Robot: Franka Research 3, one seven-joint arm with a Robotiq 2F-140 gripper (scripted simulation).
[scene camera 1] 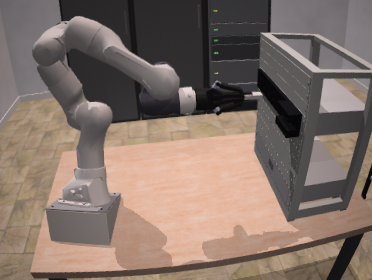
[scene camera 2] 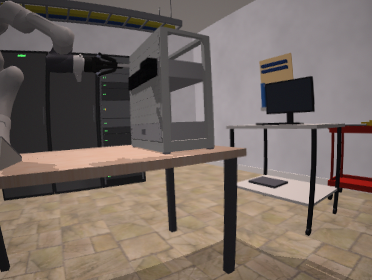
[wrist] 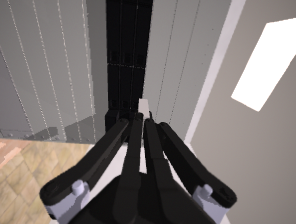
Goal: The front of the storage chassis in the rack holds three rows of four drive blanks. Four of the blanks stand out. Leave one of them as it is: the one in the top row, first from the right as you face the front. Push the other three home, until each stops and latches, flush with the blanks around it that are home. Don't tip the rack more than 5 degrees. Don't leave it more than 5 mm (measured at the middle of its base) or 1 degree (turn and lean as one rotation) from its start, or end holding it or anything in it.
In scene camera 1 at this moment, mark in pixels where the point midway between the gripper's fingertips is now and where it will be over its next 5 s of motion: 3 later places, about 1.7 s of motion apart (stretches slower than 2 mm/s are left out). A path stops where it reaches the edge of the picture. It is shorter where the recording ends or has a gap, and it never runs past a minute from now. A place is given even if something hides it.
The gripper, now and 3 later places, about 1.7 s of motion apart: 261, 95; 269, 128; 280, 126; 286, 126
